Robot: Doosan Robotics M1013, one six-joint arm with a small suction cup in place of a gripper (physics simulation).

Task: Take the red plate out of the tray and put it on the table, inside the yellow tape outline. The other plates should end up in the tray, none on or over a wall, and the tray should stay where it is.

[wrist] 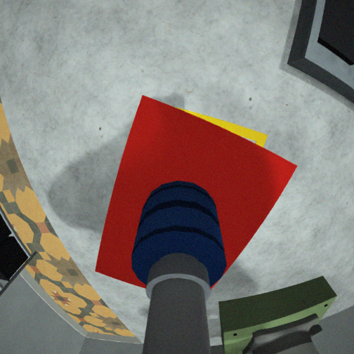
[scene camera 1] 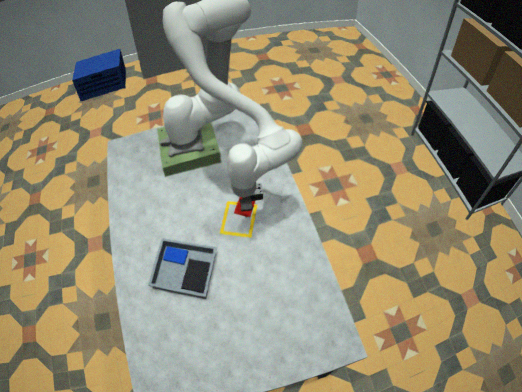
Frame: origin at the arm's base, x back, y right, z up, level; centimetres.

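Seen in the pictures: arm's base, link origin: (scene camera 1: 185, 141).
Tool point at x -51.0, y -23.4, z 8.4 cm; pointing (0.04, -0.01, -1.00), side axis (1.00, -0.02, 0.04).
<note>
Offsets run from my tool point to a thing's middle. "spot": to the spot under its first point. Level surfaces: height alone.
My suction cup (scene camera 1: 246, 205) (wrist: 179, 215) is shut on the red plate @[dx +0.9, dy -0.1, dz +0.6 cm] (scene camera 1: 243, 212) (wrist: 195, 150), which hangs from it above the table. In scene camera 1 the plate shows over the back part of the yellow tape outline @[spot: dx +6.6, dy +9.1, dz -15.5 cm] (scene camera 1: 224, 218) (wrist: 245, 133). In the wrist view the plate hides most of the outline, and its height above the table is hard to judge. The grey tray @[dx -16.5, dy +29.2, dz -13.1 cm] (scene camera 1: 177, 291) (wrist: 302, 45) stands on the table at the front left of the outline. A blue plate @[dx -8.9, dy +32.3, dz -14.8 cm] (scene camera 1: 175, 255) and a black plate @[dx -19.6, dy +24.3, dz -14.8 cm] (scene camera 1: 196, 276) (wrist: 340, 30) lie inside its walls.
The arm's green base block (scene camera 1: 192, 162) (wrist: 280, 302) stands at the back of the table @[dz -15.6 cm] (scene camera 1: 260, 310). A shelf rack (scene camera 1: 431, 80) stands on the floor at the right, and a blue crate (scene camera 1: 100, 75) stands at the back left.
</note>
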